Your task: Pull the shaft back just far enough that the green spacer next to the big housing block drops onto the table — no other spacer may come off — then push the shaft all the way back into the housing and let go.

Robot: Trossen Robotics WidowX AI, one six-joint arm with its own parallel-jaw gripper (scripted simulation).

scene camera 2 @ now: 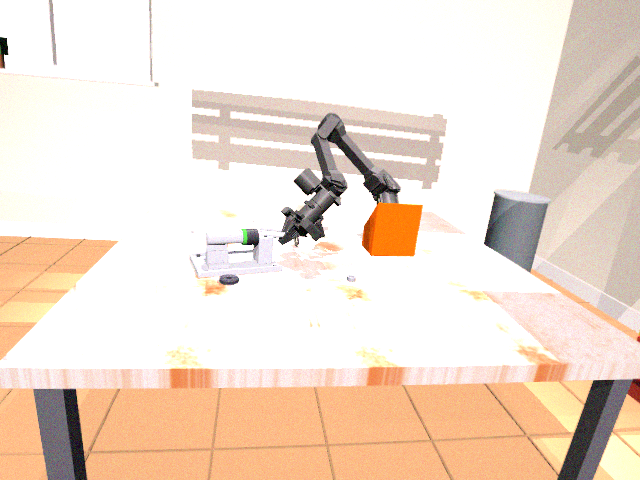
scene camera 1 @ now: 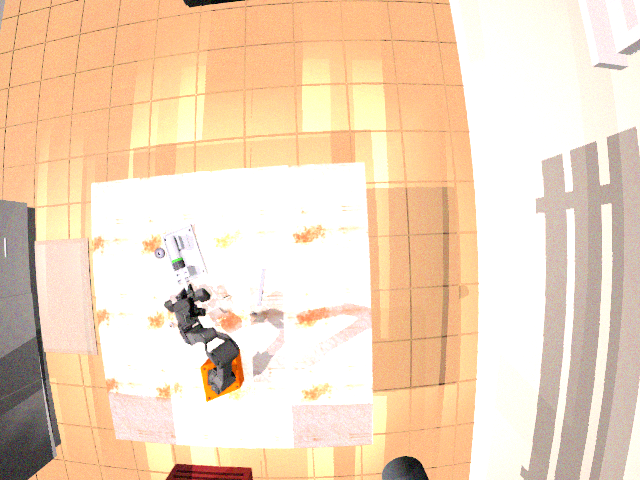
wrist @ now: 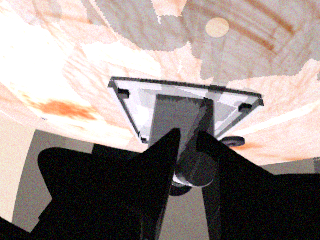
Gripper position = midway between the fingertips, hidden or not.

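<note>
My gripper (scene camera 2: 279, 243) is visible, and the wrist view shows the gripper (wrist: 187, 135) too. A white fixture (scene camera 2: 216, 260) is present; the same wrist camera has the fixture (wrist: 152, 107).
</note>
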